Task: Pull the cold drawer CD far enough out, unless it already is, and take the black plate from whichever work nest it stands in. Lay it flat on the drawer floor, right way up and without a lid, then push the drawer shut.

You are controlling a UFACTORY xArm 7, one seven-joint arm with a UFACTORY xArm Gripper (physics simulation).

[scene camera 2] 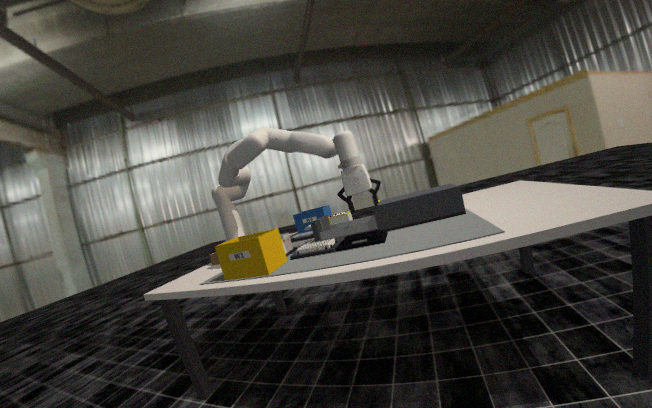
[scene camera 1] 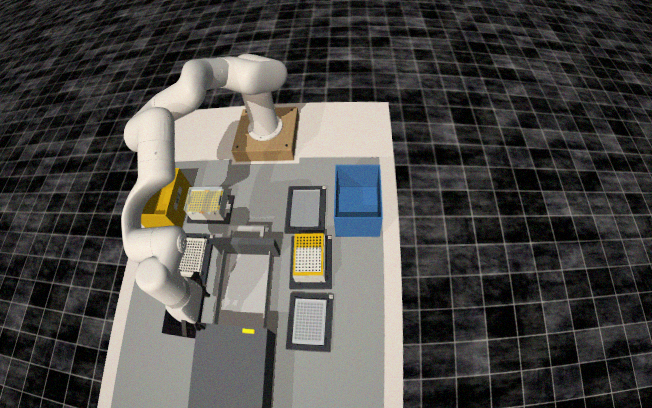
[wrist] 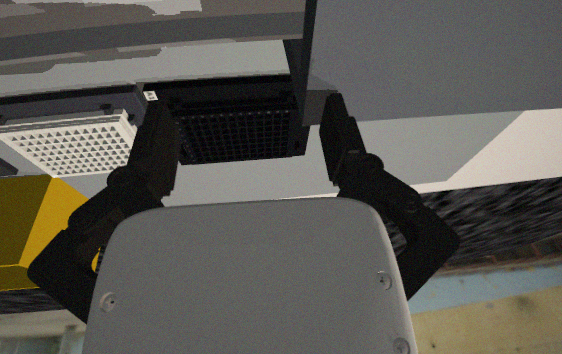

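Pixels of known places: gripper, fingertip midpoint: [scene camera 2: 364, 208] [scene camera 1: 202, 311] [wrist: 249, 115]; arm's base, link origin: [scene camera 1: 265, 128].
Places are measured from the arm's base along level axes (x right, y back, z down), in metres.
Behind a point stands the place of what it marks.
The cold drawer [scene camera 1: 245, 285] {x -0.058, y -0.559, z 0.037 m} [scene camera 2: 350, 227] {x 0.012, y -0.597, z 0.014 m} [wrist: 150, 27] {x 0.008, y -0.610, z 0.028 m} stands pulled out of its dark grey cabinet [scene camera 1: 230, 367] {x -0.092, y -0.802, z -0.047 m} [scene camera 2: 422, 207] {x 0.006, y -0.879, z -0.003 m} [wrist: 435, 60] {x -0.023, y -0.764, z -0.047 m}; no plate shows on its visible floor. The black plate [wrist: 235, 132] {x 0.116, y -0.663, z 0.030 m} lies level in a dark nest labelled A1, beside the drawer and close to the cabinet. In scene camera 1 the arm hides part of that nest. My gripper [scene camera 1: 204, 310] {x 0.018, y -0.672, z -0.045 m} [scene camera 2: 364, 206] {x 0.018, y -0.672, z -0.045 m} [wrist: 249, 115] {x 0.018, y -0.672, z -0.045 m} is open and empty, above the plate. In the wrist view its fingers stand apart, one toward each short end of the plate, with the right finger near the cabinet's corner.
A white plate [scene camera 1: 193, 255] {x 0.131, y -0.494, z 0.030 m} [wrist: 80, 145] {x 0.131, y -0.502, z 0.031 m} stands in the neighbouring nest. Beyond it are a yellow bin [scene camera 1: 172, 200] {x 0.223, y -0.351, z -0.049 m} [scene camera 2: 255, 255] {x 0.352, y -0.399, z -0.012 m} [wrist: 30, 220] {x 0.218, y -0.408, z -0.012 m} and a boxy yellow-and-clear rack [scene camera 1: 206, 202] {x 0.113, y -0.332, z -0.022 m}. Across the drawer stand a yellow-and-white rack [scene camera 1: 309, 255] {x -0.239, y -0.463, z -0.022 m}, a pale plate [scene camera 1: 309, 322] {x -0.260, y -0.639, z 0.031 m} and a blue bin [scene camera 1: 357, 226] {x -0.359, y -0.359, z -0.016 m}.
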